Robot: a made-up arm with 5 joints. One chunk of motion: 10 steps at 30 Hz.
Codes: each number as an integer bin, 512 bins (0 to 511) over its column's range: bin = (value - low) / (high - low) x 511, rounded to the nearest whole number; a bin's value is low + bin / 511 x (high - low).
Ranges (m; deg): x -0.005..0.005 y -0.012..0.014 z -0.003..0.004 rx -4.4..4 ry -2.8..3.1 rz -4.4..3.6
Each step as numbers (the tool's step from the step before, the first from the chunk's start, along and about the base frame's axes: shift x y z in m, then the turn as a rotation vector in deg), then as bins.
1 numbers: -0.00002 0.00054 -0.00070 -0.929 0.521 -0.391
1 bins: 254 246 168 211 288 256
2 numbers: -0.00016 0.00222 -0.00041 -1.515 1.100 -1.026
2 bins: 247 279 189 176 338 216
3 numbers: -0.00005 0.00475 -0.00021 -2.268 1.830 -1.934
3 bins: 253 329 204 130 401 158
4 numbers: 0.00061 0.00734 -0.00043 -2.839 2.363 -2.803
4 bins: 287 380 188 95 447 102
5 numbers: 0.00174 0.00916 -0.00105 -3.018 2.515 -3.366
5 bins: 344 416 142 84 460 66
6 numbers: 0.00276 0.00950 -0.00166 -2.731 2.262 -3.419
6 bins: 397 423 98 102 438 63
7 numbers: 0.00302 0.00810 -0.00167 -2.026 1.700 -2.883
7 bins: 410 395 97 144 390 97
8 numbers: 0.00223 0.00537 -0.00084 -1.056 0.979 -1.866
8 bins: 369 341 158 203 327 162
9 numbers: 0.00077 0.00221 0.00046 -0.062 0.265 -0.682
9 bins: 295 279 253 264 265 237
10 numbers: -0.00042 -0.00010 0.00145 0.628 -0.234 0.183
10 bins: 234 234 325 306 222 293
